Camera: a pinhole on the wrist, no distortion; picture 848 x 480 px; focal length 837.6 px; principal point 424.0 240.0 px. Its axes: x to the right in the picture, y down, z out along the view. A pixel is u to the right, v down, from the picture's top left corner.
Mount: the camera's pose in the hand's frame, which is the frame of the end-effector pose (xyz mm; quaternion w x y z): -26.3 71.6 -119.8 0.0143 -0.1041 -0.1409 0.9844
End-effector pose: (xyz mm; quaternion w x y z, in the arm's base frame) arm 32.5 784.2 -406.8 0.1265 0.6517 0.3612 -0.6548
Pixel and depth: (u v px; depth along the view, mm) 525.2 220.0 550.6
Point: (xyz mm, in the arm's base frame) -278.4 518.7 -235.1
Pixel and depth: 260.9 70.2 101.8
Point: 86.6 740.8 -397.7
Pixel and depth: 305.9 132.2 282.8
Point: -69.9 646.7 -389.2
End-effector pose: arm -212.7 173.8 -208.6 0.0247 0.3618 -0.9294 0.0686
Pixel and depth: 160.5 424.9 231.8
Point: -179.2 128.8 -301.0
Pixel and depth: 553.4 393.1 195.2
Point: -131.6 221.0 -263.1
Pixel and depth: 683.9 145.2 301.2
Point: -97.2 292.1 -380.9
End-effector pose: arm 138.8 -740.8 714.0 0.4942 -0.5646 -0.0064 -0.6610
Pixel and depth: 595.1 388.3 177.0
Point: 145.5 -657.4 653.5
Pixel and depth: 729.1 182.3 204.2
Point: 188.0 -631.8 611.0
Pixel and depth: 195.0 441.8 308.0
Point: 201.4 -596.3 816.7
